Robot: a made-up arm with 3 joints. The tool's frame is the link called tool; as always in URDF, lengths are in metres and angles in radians. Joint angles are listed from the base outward.
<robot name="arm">
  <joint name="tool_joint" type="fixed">
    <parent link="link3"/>
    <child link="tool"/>
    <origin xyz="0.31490 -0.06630 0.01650" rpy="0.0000 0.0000 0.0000"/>
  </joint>
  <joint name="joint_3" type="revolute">
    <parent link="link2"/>
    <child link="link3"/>
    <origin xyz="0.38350 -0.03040 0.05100" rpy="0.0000 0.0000 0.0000"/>
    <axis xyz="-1 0 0"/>
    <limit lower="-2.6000" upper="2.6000"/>
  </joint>
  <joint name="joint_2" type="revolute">
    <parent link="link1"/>
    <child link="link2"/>
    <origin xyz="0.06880 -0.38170 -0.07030" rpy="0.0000 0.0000 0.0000"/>
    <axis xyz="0 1 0"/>
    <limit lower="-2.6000" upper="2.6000"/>
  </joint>
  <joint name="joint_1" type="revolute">
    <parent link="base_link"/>
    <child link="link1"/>
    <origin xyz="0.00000 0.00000 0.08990" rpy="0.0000 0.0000 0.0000"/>
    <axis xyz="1 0 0"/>
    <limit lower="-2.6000" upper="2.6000"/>
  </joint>
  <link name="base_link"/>
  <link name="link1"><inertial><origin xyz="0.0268 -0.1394 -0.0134"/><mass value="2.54"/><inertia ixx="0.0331" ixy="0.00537" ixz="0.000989" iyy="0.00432" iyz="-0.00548" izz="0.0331"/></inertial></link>
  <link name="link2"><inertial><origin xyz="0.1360 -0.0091 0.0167"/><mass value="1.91"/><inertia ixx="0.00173" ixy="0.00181" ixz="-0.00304" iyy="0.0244" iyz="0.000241" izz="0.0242"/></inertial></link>
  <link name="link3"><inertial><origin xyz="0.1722 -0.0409 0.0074"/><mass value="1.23"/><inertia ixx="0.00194" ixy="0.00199" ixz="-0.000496" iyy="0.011" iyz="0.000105" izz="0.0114"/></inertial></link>
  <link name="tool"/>
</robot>
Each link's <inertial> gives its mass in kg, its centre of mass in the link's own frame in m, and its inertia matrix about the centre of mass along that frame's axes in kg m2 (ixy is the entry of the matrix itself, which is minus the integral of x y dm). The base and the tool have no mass. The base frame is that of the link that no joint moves.
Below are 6 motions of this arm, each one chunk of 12 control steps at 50 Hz.
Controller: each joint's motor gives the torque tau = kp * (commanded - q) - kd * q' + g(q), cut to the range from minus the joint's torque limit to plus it. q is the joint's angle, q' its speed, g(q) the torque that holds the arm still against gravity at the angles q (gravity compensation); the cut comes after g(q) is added. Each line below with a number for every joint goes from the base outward.
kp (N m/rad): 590 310 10
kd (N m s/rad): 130 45 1.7
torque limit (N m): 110 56 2.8
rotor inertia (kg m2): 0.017 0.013 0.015
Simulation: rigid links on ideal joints. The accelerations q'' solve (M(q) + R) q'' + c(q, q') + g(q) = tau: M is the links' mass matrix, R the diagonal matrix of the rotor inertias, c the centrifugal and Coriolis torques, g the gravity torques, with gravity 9.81 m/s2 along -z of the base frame. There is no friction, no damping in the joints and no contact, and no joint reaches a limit. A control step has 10 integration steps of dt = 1/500 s. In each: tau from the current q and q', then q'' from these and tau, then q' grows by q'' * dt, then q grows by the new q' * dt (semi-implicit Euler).
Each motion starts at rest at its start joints. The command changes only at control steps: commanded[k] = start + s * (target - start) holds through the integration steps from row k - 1 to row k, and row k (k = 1, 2, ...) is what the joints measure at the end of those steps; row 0 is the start. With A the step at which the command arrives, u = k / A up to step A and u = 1 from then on. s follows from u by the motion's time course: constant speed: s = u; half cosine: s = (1 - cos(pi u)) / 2; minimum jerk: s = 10 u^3 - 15 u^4 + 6 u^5; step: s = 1 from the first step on.
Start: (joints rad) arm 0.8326 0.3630 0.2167
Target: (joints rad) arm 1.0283 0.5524 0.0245
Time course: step
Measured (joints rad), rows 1 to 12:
1: 0.8444 0.3741 0.2186
2: 0.8597 0.3953 0.2055
3: 0.8747 0.4165 0.1848
4: 0.8887 0.4356 0.1637
5: 0.9014 0.4523 0.1445
6: 0.9130 0.4667 0.1277
7: 0.9235 0.4790 0.1131
8: 0.9330 0.4896 0.1005
9: 0.9417 0.4987 0.0897
10: 0.9496 0.5065 0.0804
11: 0.9567 0.5132 0.0724
12: 0.9632 0.5189 0.0655

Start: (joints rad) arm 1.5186 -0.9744 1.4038
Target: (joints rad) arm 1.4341 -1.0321 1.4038
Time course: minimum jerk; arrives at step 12
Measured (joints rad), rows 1 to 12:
1: 1.5186 -0.9744 1.4038
2: 1.5184 -0.9746 1.4037
3: 1.5178 -0.9751 1.4034
4: 1.5165 -0.9762 1.4030
5: 1.5144 -0.9781 1.4025
6: 1.5113 -0.9808 1.4020
7: 1.5074 -0.9844 1.4015
8: 1.5027 -0.9887 1.4012
9: 1.4976 -0.9934 1.4012
10: 1.4923 -0.9981 1.4013
11: 1.4872 -1.0027 1.4017
12: 1.4825 -1.0068 1.4021

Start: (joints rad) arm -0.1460 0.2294 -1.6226
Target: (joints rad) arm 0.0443 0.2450 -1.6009
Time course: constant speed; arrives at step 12
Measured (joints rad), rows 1 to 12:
1: -0.1448 0.2291 -1.6221
2: -0.1424 0.2289 -1.6213
3: -0.1387 0.2289 -1.6204
4: -0.1340 0.2292 -1.6194
5: -0.1283 0.2296 -1.6183
6: -0.1217 0.2302 -1.6172
7: -0.1143 0.2310 -1.6161
8: -0.1061 0.2318 -1.6149
9: -0.0973 0.2327 -1.6136
10: -0.0878 0.2337 -1.6123
11: -0.0777 0.2348 -1.6109
12: -0.0672 0.2359 -1.6096

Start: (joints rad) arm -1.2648 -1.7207 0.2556
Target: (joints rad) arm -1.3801 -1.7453 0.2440
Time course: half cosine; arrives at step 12
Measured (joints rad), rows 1 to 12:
1: -1.2649 -1.7208 0.2555
2: -1.2655 -1.7210 0.2553
3: -1.2667 -1.7214 0.2548
4: -1.2689 -1.7221 0.2542
5: -1.2720 -1.7231 0.2535
6: -1.2761 -1.7244 0.2527
7: -1.2813 -1.7259 0.2519
8: -1.2872 -1.7277 0.2510
9: -1.2937 -1.7295 0.2502
10: -1.3005 -1.7314 0.2495
11: -1.3073 -1.7331 0.2490
12: -1.3137 -1.7347 0.2486

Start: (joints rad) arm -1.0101 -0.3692 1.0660
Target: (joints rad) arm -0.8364 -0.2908 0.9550
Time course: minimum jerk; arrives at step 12
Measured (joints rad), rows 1 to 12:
1: -1.0100 -0.3692 1.0660
2: -1.0096 -0.3691 1.0659
3: -1.0083 -0.3686 1.0655
4: -1.0056 -0.3674 1.0644
5: -1.0012 -0.3652 1.0621
6: -0.9948 -0.3618 1.0583
7: -0.9867 -0.3572 1.0529
8: -0.9771 -0.3516 1.0460
9: -0.9666 -0.3453 1.0380
10: -0.9558 -0.3387 1.0292
11: -0.9454 -0.3322 1.0204
12: -0.9357 -0.3263 1.0121

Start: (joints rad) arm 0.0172 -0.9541 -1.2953
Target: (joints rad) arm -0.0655 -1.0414 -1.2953
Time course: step
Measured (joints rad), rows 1 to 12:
1: 0.0121 -0.9604 -1.2960
2: 0.0054 -0.9706 -1.2966
3: -0.0010 -0.9803 -1.2963
4: -0.0068 -0.9888 -1.2959
5: -0.0121 -0.9961 -1.2955
6: -0.0169 -1.0025 -1.2952
7: -0.0213 -1.0079 -1.2950
8: -0.0253 -1.0126 -1.2949
9: -0.0289 -1.0167 -1.2948
10: -0.0322 -1.0201 -1.2947
11: -0.0352 -1.0231 -1.2947
12: -0.0379 -1.0257 -1.2947

